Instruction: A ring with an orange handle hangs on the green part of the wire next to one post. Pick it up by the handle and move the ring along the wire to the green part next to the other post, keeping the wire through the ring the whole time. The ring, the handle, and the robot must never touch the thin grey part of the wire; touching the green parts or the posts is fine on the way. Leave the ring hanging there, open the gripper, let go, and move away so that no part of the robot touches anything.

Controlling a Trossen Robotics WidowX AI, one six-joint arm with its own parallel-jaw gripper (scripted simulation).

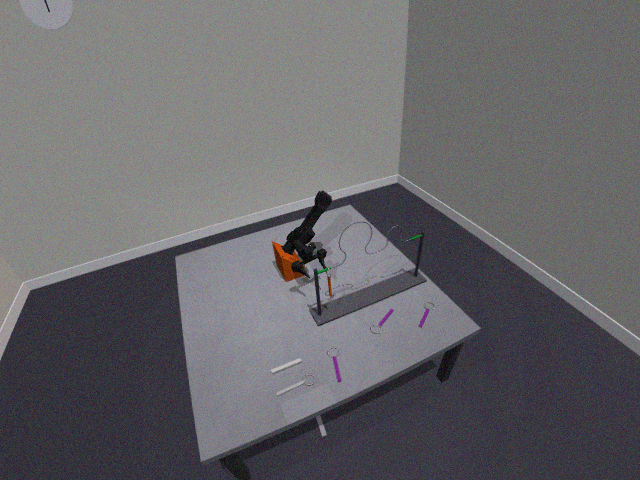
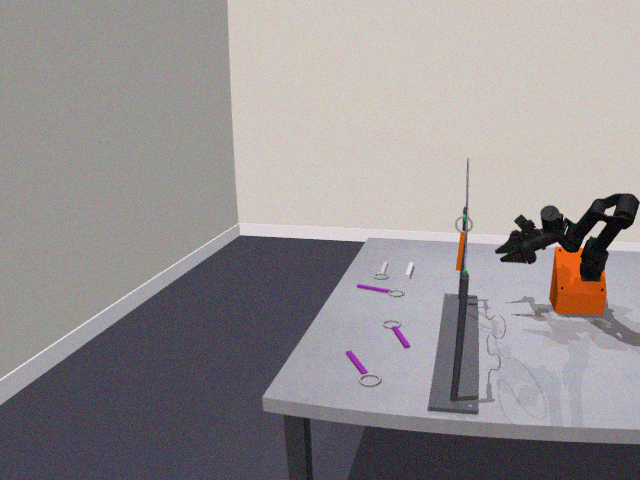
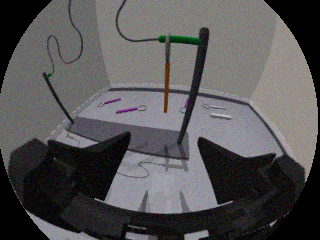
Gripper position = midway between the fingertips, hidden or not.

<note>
My gripper [image 2: 497,256] is open and holds nothing.
My gripper shows as well in image 3 [image 3: 165,138].
</note>
